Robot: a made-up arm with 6 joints. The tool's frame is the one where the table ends. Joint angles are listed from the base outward.
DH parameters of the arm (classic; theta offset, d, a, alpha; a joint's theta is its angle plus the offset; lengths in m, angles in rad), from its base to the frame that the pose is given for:
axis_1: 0 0.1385 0 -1.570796
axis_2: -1.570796 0 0.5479 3.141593
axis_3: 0 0 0 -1.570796
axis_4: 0 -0.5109 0 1.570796
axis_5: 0 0.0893 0 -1.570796
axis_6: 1.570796 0 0 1.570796
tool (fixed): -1.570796 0 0 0
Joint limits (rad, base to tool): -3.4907..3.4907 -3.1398..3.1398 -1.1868..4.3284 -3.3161..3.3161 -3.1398..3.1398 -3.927..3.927
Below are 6 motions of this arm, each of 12 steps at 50 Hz.
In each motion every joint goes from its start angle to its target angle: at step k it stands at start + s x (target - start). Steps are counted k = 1, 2, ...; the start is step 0. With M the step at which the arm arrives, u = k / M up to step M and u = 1 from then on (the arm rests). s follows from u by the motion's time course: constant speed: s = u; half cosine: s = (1 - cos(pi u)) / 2; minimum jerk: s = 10 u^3 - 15 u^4 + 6 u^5.
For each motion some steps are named. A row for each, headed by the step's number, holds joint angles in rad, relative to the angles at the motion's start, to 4 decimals.
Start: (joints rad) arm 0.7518 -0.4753 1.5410 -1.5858 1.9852 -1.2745
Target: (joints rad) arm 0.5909 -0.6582 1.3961 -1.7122 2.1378 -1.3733
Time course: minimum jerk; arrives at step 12
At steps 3, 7, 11, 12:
3: -0.0167 -0.0189 -0.0150 -0.0131 0.0158 -0.0102
7: -0.1051 -0.1195 -0.0947 -0.0826 0.0997 -0.0646
11: -0.1601 -0.1820 -0.1442 -0.1258 0.1518 -0.0983
12: -0.1609 -0.1829 -0.1449 -0.1264 0.1526 -0.0988

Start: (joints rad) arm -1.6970 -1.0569 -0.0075 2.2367 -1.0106 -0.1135
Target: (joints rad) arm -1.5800 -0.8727 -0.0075 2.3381 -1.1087 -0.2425
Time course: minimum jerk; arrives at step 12
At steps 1, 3, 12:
1: 0.0006 0.0009 0.0000 0.0005 -0.0005 -0.0007
3: 0.0121 0.0191 0.0000 0.0105 -0.0102 -0.0134
12: 0.1170 0.1842 0.0000 0.1014 -0.0981 -0.1290

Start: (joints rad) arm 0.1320 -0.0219 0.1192 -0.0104 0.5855 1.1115
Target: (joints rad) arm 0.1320 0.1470 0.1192 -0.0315 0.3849 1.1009
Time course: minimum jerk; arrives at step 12
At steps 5, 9, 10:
5: 0.0000 0.0585 0.0000 -0.0073 -0.0695 -0.0037
9: 0.0000 0.1514 0.0000 -0.0189 -0.1798 -0.0095
10: 0.0000 0.1629 0.0000 -0.0204 -0.1935 -0.0102

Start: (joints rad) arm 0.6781 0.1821 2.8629 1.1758 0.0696 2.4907
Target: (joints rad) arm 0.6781 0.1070 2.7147 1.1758 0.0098 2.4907
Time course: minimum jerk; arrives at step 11
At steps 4, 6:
4: 0.0000 -0.0193 -0.0380 0.0000 -0.0154 0.0000
6: 0.0000 -0.0439 -0.0867 0.0000 -0.0350 0.0000

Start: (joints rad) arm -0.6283 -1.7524 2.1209 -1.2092 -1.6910 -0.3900
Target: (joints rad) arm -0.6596 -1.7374 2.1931 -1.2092 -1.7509 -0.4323
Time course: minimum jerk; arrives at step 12
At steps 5, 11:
5: -0.0108 0.0052 0.0250 0.0000 -0.0208 -0.0147
11: -0.0311 0.0149 0.0718 0.0000 -0.0596 -0.0421

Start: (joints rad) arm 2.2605 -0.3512 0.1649 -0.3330 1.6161 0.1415
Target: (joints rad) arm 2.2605 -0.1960 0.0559 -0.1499 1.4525 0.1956
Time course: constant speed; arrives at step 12
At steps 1, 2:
1: 0.0000 0.0129 -0.0091 0.0153 -0.0136 0.0045
2: 0.0000 0.0259 -0.0182 0.0305 -0.0273 0.0090

